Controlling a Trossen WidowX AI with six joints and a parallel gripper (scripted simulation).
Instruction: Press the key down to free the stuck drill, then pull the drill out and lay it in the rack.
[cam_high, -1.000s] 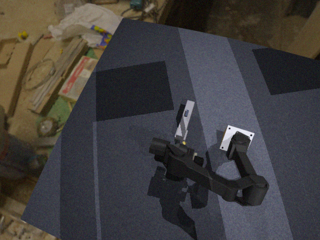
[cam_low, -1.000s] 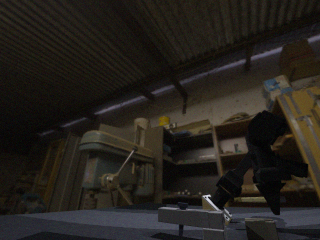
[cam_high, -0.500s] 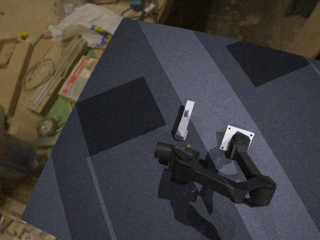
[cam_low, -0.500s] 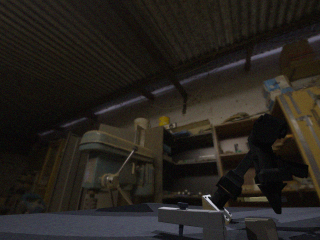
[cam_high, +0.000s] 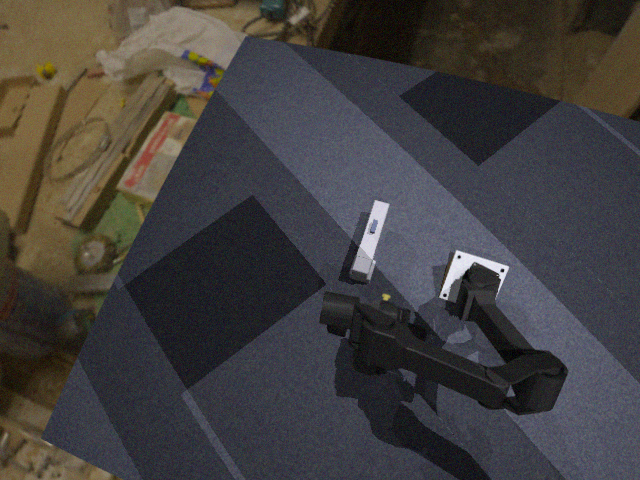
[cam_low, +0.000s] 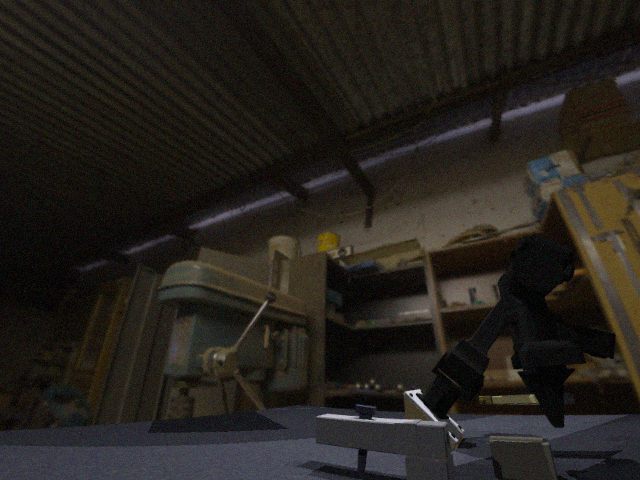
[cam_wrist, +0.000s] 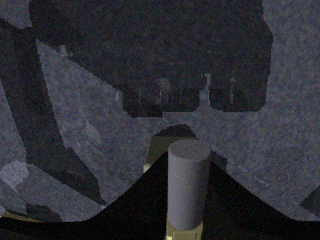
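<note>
My gripper tip is 50 mm to the left of the tan rack and 40 mm above it. From my gripper tip the other things lie so: grey block (200 mm to the right, 100 mm ahead, 20 mm below); dark peg (230 mm to the right, 110 mm ahead, 10 mm below).
</note>
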